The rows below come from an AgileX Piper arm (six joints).
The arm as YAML. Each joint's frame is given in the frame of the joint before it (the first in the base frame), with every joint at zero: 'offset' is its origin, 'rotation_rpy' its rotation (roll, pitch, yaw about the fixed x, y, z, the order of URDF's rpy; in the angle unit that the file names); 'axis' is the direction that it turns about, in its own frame. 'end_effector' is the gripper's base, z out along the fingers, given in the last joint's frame.
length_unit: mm
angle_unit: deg
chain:
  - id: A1
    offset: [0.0, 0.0, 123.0]
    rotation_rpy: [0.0, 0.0, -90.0]
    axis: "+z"
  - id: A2
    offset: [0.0, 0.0, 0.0]
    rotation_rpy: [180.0, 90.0, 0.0]
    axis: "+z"
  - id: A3
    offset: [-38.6, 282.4, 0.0]
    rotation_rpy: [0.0, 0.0, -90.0]
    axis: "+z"
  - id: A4
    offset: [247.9, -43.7, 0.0]
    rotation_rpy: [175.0, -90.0, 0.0]
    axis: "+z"
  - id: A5
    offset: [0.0, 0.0, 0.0]
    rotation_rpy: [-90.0, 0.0, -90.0]
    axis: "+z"
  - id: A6
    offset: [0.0, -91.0, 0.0]
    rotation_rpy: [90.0, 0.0, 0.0]
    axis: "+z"
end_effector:
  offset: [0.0, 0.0, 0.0]
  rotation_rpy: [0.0, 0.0, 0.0]
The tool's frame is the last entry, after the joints.
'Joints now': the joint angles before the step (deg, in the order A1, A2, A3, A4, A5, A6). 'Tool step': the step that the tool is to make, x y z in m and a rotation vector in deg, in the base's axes. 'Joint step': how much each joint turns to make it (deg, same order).
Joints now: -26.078, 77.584, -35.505, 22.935, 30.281, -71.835
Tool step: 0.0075, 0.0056, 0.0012, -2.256, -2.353, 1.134
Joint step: 2.686, 0.186, 0.001, -0.805, -3.739, 1.016
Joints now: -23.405, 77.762, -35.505, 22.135, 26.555, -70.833
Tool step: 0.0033, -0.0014, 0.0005, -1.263, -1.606, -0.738
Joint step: 0.389, 0.262, -0.003, -0.355, -2.526, 0.686
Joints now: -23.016, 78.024, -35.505, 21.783, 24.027, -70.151
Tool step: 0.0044, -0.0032, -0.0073, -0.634, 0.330, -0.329
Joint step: 0.001, 2.091, 0.002, -0.111, -2.153, -0.262
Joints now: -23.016, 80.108, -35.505, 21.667, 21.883, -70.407
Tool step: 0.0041, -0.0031, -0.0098, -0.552, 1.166, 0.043
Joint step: 0.011, 2.567, -0.005, -0.603, -1.809, -0.157
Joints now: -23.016, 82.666, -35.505, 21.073, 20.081, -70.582
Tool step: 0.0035, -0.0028, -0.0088, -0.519, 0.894, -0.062
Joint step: -0.005, 2.287, -0.007, -0.503, -1.768, -0.063
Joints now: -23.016, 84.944, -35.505, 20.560, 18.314, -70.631
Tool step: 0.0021, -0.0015, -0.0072, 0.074, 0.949, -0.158
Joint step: -0.005, 1.769, 0.001, -0.099, -0.925, -0.005
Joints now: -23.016, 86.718, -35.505, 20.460, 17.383, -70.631
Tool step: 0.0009, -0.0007, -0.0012, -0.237, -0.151, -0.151
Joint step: 0.011, 0.364, -0.002, -0.008, -0.636, 0.017
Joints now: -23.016, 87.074, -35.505, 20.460, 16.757, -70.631
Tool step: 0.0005, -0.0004, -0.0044, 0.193, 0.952, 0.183
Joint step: -0.008, 0.988, 0.001, -0.268, -0.039, -0.005
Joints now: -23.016, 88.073, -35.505, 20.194, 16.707, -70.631
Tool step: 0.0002, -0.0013, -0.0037, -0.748, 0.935, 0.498
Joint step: 0.007, 0.826, 0.013, -2.220, -0.405, 1.199
